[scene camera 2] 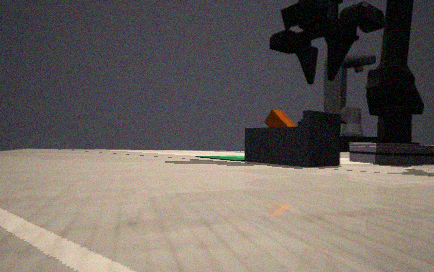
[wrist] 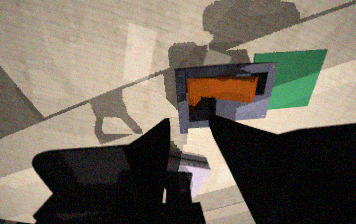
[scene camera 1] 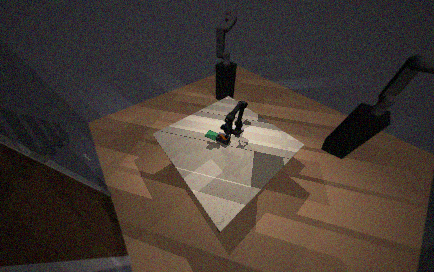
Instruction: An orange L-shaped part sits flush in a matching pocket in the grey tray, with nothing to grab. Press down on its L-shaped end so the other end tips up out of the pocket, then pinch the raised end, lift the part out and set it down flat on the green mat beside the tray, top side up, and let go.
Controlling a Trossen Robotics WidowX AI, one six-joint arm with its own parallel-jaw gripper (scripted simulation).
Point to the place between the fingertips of my gripper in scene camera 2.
320, 82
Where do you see an orange L-shaped part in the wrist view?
At 236, 88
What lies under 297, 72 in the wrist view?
A green mat.
